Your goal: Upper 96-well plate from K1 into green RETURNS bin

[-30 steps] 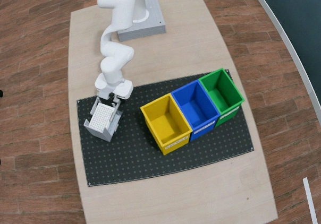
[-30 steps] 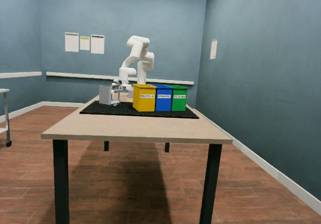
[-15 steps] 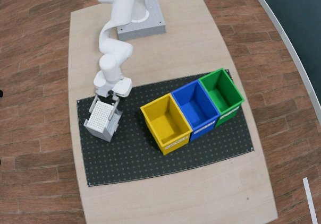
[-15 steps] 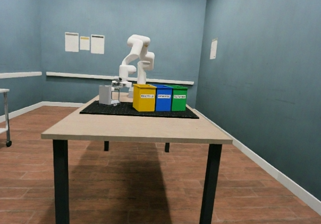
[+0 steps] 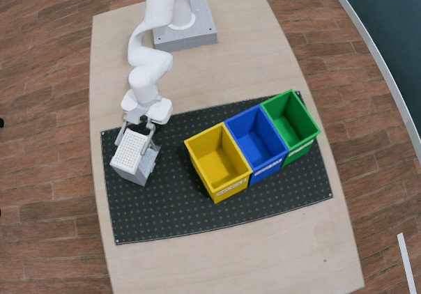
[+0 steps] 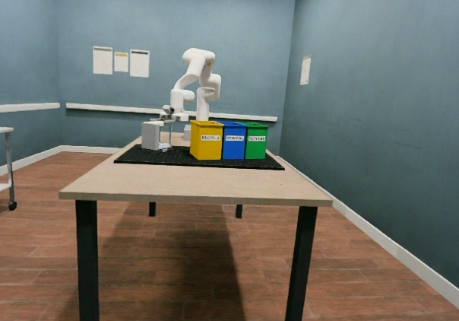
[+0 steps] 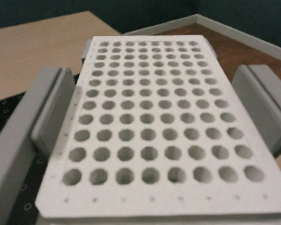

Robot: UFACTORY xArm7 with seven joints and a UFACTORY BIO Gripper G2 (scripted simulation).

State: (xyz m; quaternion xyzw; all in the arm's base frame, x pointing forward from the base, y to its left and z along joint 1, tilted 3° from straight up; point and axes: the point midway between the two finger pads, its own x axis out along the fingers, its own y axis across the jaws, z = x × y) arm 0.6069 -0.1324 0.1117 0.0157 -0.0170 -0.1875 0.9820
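The green returns bin lies 50 cm to the left of my hand, 7 cm below it and 6 cm behind it. Also, from my hand: yellow bin: 27 cm to the left, 7 cm below, 6 cm ahead; blue bin: 39 cm to the left, 7 cm below.
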